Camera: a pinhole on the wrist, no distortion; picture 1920 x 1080 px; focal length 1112.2 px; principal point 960.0 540.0 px. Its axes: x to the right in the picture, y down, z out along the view. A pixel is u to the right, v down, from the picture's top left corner.
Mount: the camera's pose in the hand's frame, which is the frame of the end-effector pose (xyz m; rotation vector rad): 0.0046 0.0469 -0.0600 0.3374 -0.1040 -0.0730
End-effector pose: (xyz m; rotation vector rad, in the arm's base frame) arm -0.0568 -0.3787 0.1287 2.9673 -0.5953 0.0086
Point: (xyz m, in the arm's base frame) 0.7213 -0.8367 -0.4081
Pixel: outside the picture
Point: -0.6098 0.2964 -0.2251
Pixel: outside the picture
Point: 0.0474 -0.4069 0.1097
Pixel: outside the picture
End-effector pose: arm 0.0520 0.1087 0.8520 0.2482 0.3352 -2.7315
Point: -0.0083 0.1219 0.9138
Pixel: 1363.3 182.5
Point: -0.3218 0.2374 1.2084
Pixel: 1609.5 70.4
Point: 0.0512 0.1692 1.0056
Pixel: 821.1 230.3
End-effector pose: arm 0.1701 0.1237 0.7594 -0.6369 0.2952 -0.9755
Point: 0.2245 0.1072 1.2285
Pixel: 1235.1 242.8
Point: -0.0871 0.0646 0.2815
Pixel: behind the camera
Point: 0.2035 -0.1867 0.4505
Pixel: behind the camera
